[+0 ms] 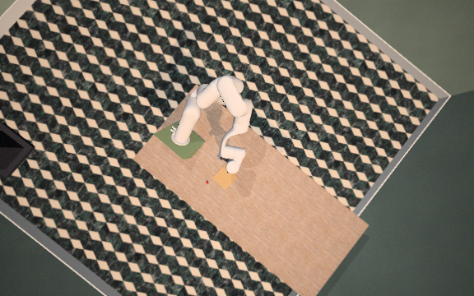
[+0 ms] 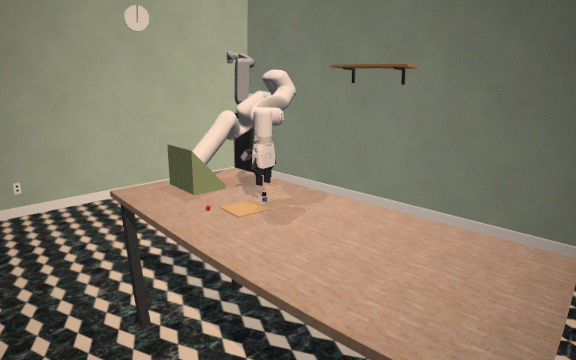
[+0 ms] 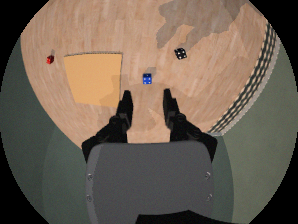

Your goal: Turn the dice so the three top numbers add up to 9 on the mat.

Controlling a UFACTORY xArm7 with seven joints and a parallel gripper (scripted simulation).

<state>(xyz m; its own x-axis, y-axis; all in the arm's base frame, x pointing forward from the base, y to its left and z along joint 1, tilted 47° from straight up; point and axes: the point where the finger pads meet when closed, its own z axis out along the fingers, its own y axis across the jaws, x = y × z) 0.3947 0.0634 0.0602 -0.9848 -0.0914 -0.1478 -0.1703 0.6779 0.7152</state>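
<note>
My gripper is now 80 mm above the blue die and 10 mm short of it. From my hand the other things lie so: black die (80 mm below, 50 mm to the left, 50 mm behind); tan mat (120 mm to the right, 90 mm below, 30 mm ahead); red die (240 mm to the right, 80 mm below, 60 mm behind).
</note>
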